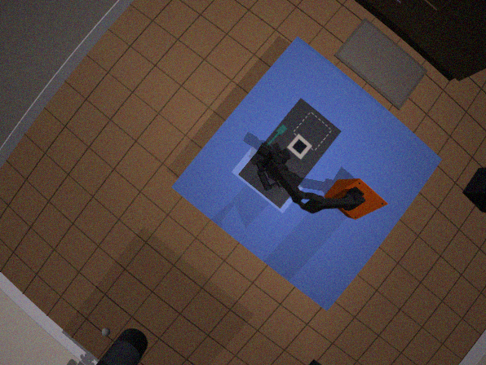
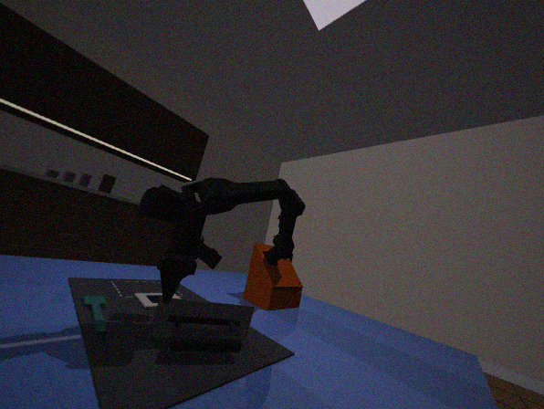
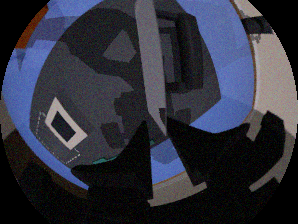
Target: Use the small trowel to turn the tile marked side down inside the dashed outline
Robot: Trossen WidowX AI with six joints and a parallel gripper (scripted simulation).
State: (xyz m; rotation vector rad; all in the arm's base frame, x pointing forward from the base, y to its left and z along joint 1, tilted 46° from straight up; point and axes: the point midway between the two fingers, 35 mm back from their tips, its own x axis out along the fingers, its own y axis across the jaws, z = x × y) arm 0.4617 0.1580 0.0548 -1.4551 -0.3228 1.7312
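My gripper tip is 14 cm to the left of the dark mat, 8 cm above it and 6 cm past it. The rest, counted from my gripper tip: teal T-shaped trowel 17 cm to the right, 8 cm ahead, 6 cm below; then tile 21 cm to the right, 8 cm behind, 6 cm below.
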